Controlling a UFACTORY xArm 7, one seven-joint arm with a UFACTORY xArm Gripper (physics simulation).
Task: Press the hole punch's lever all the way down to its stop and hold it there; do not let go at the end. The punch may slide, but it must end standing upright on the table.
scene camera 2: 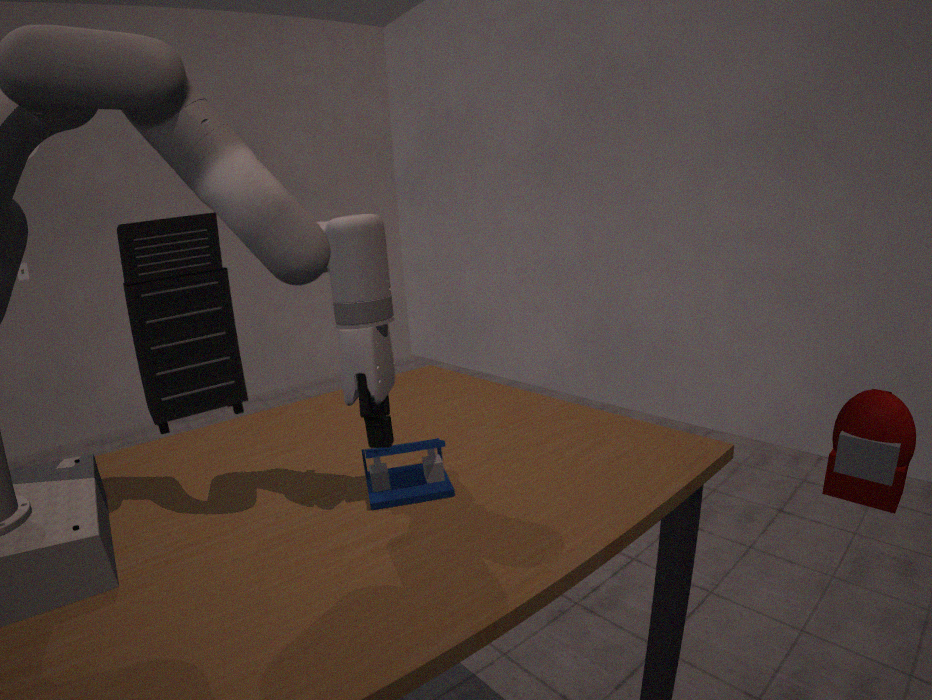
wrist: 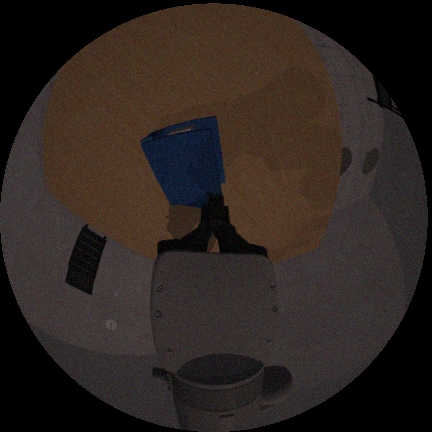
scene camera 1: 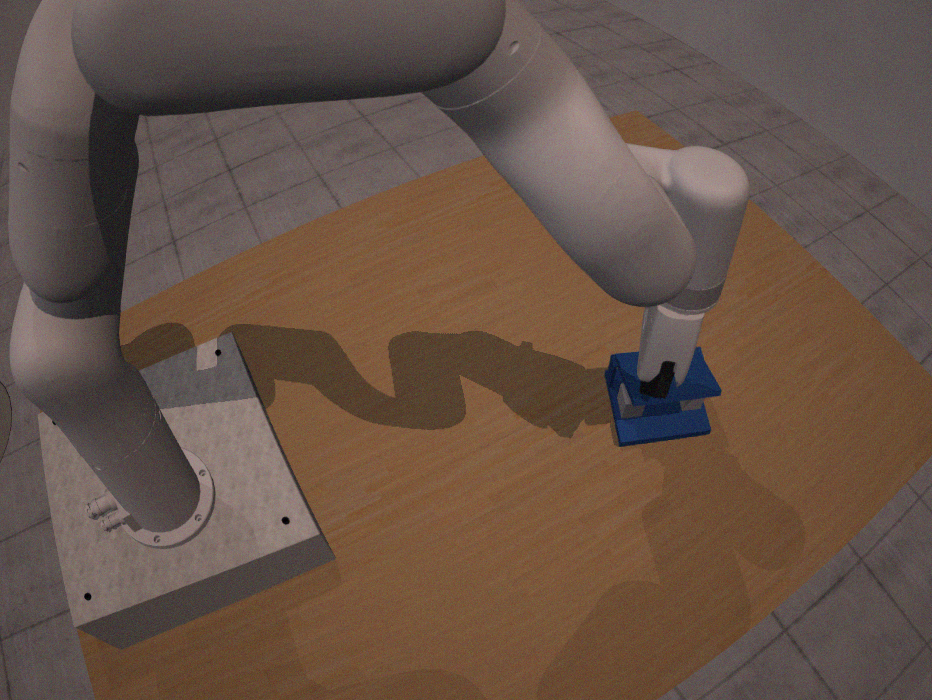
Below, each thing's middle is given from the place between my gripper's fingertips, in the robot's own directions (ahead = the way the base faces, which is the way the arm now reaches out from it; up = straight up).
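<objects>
My gripper is 30 mm above the blue lever plate (scene camera 1: 699,383), 40 mm short of it and 10 mm to the right of it. As for the blue hole punch (scene camera 1: 635,425), it's 50 mm below my gripper, 40 mm ahead of it and 10 mm to the left of it.
</objects>
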